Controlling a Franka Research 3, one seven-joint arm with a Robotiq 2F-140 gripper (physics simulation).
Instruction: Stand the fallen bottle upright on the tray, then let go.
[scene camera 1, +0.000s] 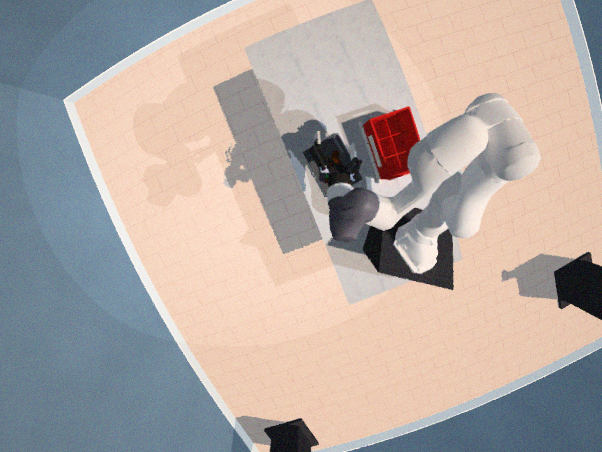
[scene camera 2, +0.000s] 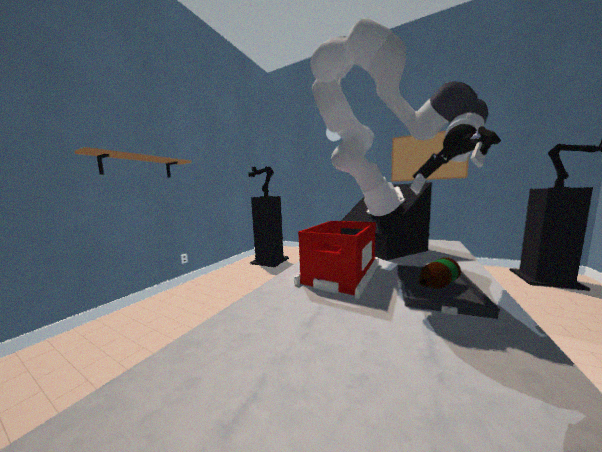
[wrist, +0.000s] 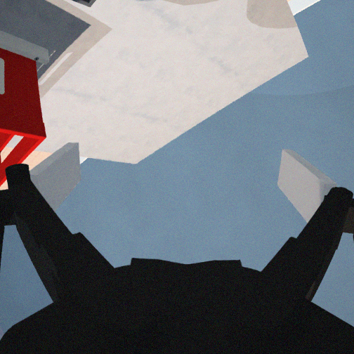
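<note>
The brown bottle (scene camera 1: 336, 157) (scene camera 2: 440, 273) with a green band lies on its side on the black tray (scene camera 2: 475, 310). Its rounded brown end faces the second scene camera. In the first scene view the gripper partly covers it. My gripper (scene camera 2: 448, 168) (wrist: 180, 163) is open wide and empty, held well above the tray and tilted, with its light finger pads far apart. The bottle does not show in the wrist view, where the blue wall shows between the fingers.
A red crate (scene camera 1: 392, 173) (scene camera 2: 325, 260) (wrist: 20, 95) with raised walls and inner dividers stands beside the tray on the grey table (scene camera 2: 250, 350). Two black pedestals (scene camera 2: 266, 227) (scene camera 2: 555, 237) with small black arms stand away from the table. A wooden shelf (scene camera 2: 132, 156) hangs on the wall.
</note>
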